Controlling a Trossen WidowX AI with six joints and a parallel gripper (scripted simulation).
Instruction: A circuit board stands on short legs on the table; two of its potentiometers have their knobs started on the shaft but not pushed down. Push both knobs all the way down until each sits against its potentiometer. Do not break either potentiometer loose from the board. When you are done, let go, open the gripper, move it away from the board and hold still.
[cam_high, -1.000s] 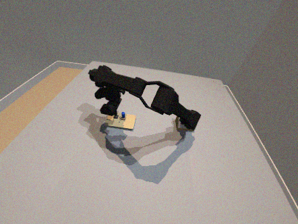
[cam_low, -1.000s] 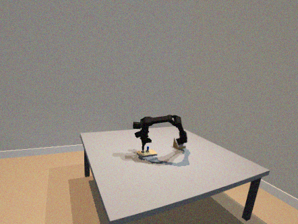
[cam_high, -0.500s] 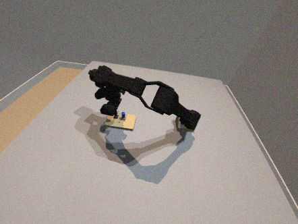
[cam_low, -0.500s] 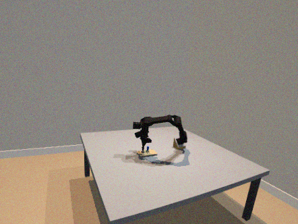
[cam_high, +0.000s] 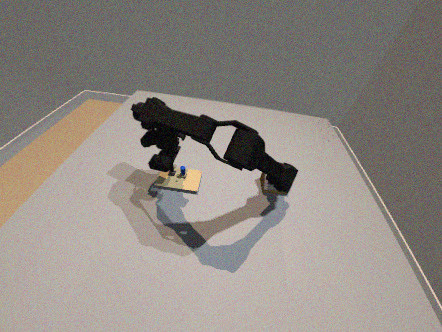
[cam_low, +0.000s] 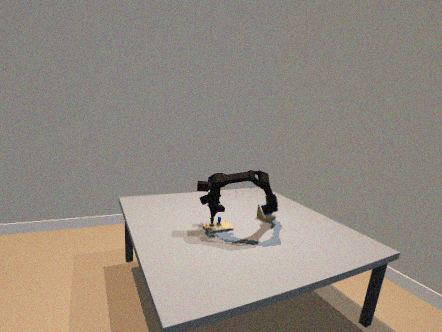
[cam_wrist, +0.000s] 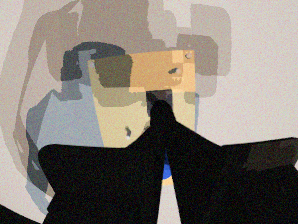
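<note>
The black knob is 10 mm below my gripper tip. From my gripper tip the other things lie so: blue knob: 40 mm behind, 20 mm below, 10 mm to the left.
</note>
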